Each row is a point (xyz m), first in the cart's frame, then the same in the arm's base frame.
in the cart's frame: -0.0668 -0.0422 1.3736
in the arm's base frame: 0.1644 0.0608 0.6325
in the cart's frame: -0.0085 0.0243 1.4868
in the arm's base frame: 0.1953 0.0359 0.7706
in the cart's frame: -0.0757 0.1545 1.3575
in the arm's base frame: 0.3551 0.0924 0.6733
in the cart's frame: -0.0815 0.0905 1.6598
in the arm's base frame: 0.1987 0.1503 0.9335
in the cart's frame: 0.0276 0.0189 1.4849
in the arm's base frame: 0.1931 -0.0003 0.7756
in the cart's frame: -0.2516 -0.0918 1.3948
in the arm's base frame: 0.0988 0.2378 0.5947
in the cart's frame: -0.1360 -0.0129 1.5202
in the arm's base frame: 0.1413 0.1614 0.7610
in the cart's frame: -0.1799 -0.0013 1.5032
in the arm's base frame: 0.1549 0.2021 0.7384
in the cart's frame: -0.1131 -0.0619 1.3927
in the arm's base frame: 0.1367 0.1070 0.6337
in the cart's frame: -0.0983 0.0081 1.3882
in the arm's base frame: 0.2053 0.1010 0.6535
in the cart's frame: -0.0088 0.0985 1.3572
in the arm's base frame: 0.3065 0.0200 0.6721
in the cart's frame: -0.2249 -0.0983 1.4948
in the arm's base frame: 0.0628 0.2312 0.6917
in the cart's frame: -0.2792 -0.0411 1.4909
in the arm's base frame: 0.1147 0.2907 0.6923
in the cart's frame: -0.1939 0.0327 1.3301
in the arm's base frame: 0.2408 0.1854 0.5847
